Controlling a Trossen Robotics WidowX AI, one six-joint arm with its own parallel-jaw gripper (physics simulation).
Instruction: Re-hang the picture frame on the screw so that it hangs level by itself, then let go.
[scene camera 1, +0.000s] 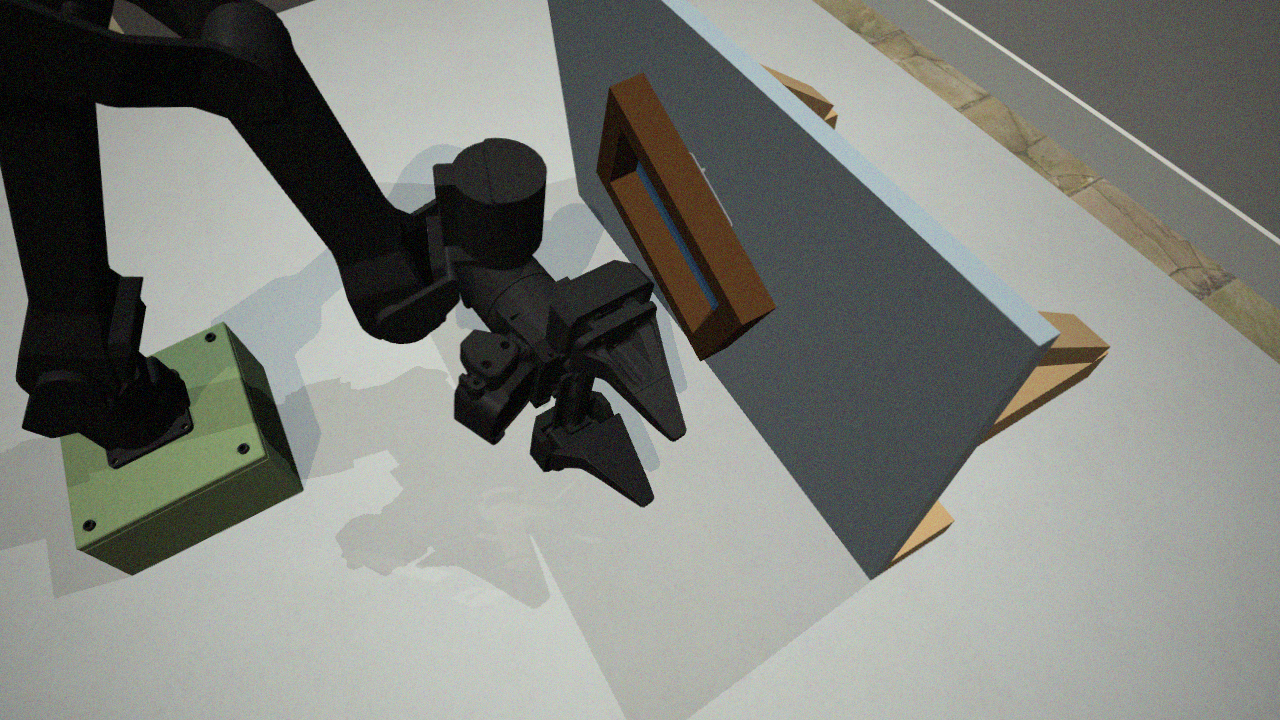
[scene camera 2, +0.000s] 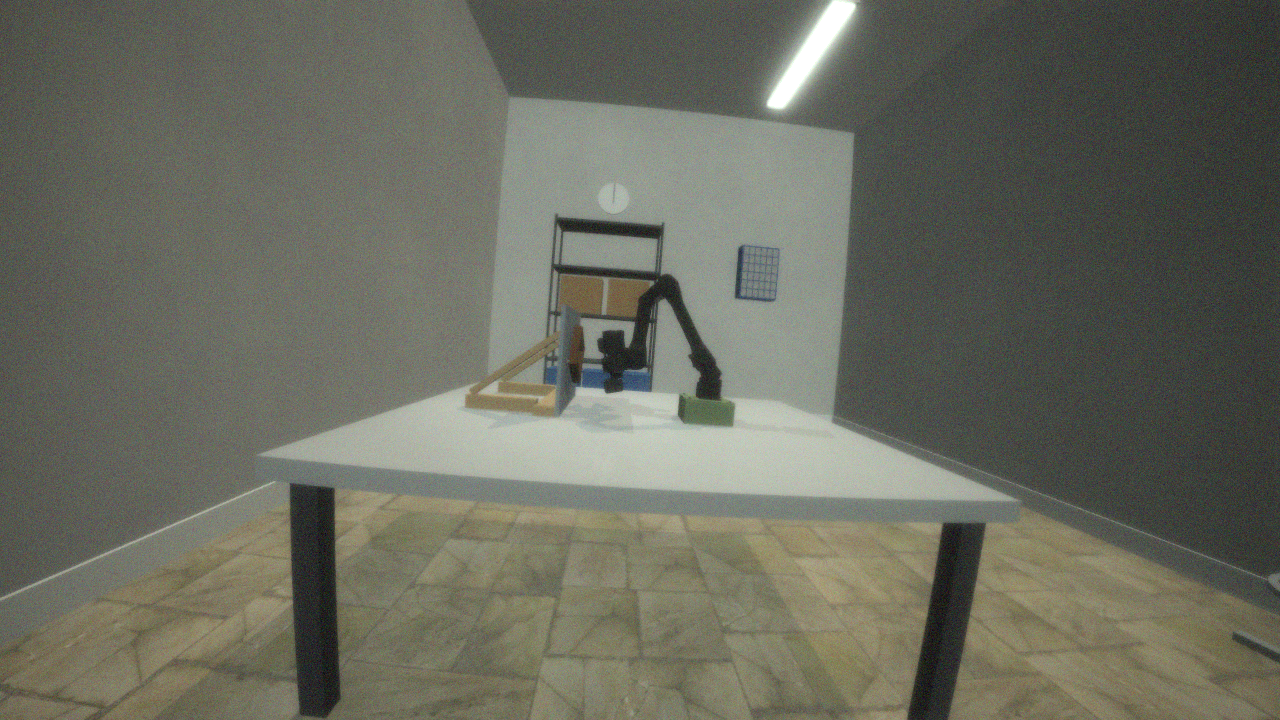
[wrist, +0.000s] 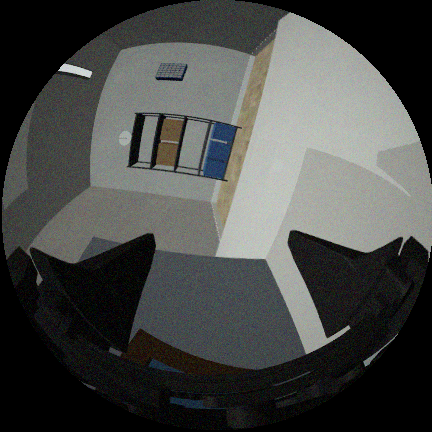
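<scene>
The brown picture frame with a blue inner part is on the front of the upright grey board. I cannot tell how level it is. A thin pale piece shows behind its upper edge in scene camera 1. The screw does not show. My gripper is open and empty, above the table in front of the board. In scene camera 1 its fingers appear below and beside the frame's near end, apart from it. My gripper's body hides part of the frame in the wrist view.
Wooden braces stand behind the board on the white table. The arm's green base box stands on the board's front side. A black shelf rack stands beyond the table.
</scene>
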